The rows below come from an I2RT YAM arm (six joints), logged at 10 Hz.
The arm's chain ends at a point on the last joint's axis. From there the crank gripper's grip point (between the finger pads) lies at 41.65 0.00 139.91 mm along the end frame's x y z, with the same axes.
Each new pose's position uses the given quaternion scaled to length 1; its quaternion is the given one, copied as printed.
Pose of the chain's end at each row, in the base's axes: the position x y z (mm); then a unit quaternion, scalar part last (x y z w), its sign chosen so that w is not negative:
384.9 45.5 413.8 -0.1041 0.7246 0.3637 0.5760
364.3 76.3 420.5 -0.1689 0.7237 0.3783 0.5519
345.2 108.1 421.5 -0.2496 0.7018 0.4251 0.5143
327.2 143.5 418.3 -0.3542 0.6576 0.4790 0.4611
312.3 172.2 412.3 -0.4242 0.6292 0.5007 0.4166
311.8 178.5 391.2 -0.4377 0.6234 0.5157 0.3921
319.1 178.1 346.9 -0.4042 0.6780 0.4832 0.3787
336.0 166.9 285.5 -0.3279 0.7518 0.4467 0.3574
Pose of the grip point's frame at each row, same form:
478.0 147.2 365.8 -0.1041 0.7246 0.3637 0.5760
444.3 186.2 367.3 -0.1689 0.7237 0.3783 0.5519
402.1 231.1 367.3 -0.2496 0.7018 0.4251 0.5143
351.1 276.3 362.7 -0.3542 0.6576 0.4790 0.4611
314.0 304.9 351.6 -0.4242 0.6292 0.5007 0.4166
304.2 310.6 329.6 -0.4377 0.6234 0.5157 0.3921
320.2 305.0 274.8 -0.4042 0.6780 0.4832 0.3787
348.1 286.4 202.6 -0.3279 0.7518 0.4467 0.3574

